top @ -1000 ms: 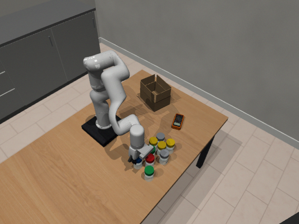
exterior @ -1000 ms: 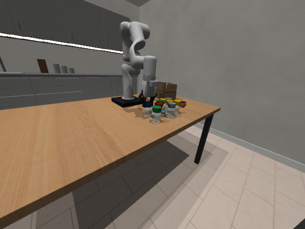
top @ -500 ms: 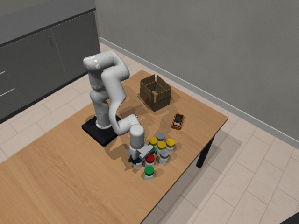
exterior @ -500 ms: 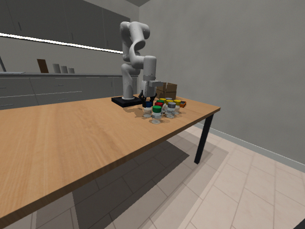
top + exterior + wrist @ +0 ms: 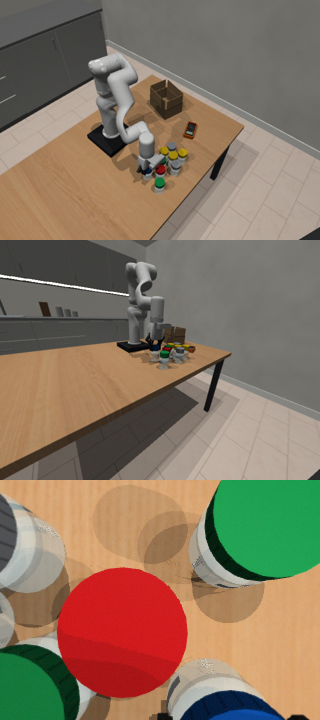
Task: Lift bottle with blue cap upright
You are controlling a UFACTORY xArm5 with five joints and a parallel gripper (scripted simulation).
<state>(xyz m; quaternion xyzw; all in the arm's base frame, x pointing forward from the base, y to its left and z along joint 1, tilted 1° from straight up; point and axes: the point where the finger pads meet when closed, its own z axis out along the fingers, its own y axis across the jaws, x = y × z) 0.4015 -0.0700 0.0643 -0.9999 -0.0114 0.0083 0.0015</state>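
Now: the red-capped bottle 50 mm ahead of my hand, 50 mm to the left of it and 60 mm below it. Round my hand: orange multimeter (30 mm behind, 450 mm to the left, 90 mm below); blue-capped bottle (50 mm below).
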